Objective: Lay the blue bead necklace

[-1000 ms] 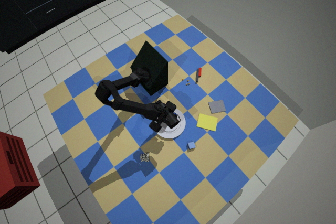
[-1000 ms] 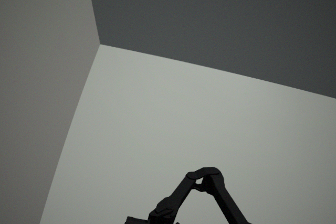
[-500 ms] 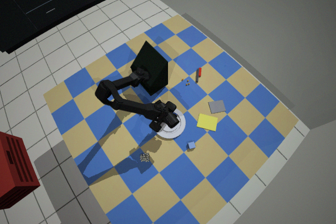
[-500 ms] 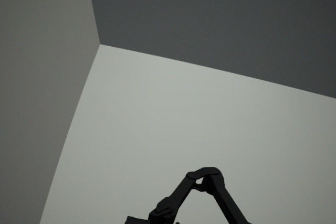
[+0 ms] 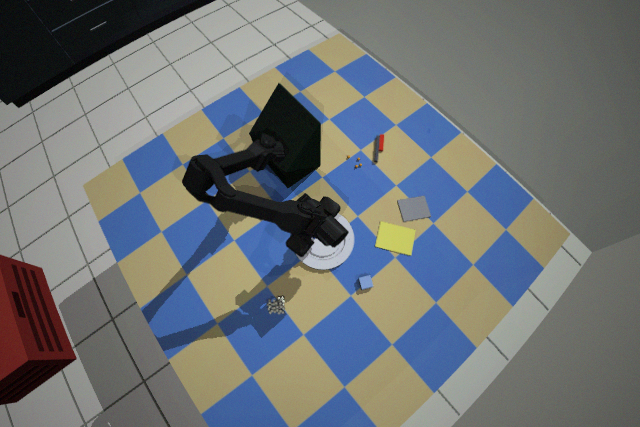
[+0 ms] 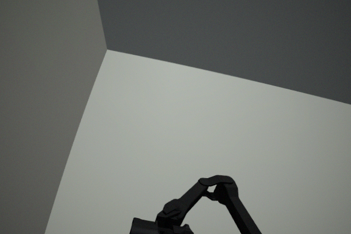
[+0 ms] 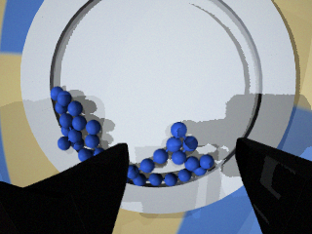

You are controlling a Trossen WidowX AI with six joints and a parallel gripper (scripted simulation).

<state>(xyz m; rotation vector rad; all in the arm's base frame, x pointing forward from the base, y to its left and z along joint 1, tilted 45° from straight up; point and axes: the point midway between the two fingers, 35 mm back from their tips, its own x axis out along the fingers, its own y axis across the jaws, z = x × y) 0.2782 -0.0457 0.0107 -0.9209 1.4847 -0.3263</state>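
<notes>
Right now my gripper tip is 4 cm above the round white bead board, 2 cm to the right of it and 2 cm short of it. Also, from my gripper tip: small blue cube 21 cm ahead, 6 cm to the left, 4 cm below; grey square 34 cm to the left, 9 cm ahead, 4 cm below; yellow pad 22 cm to the left, 14 cm ahead, 4 cm below.
</notes>
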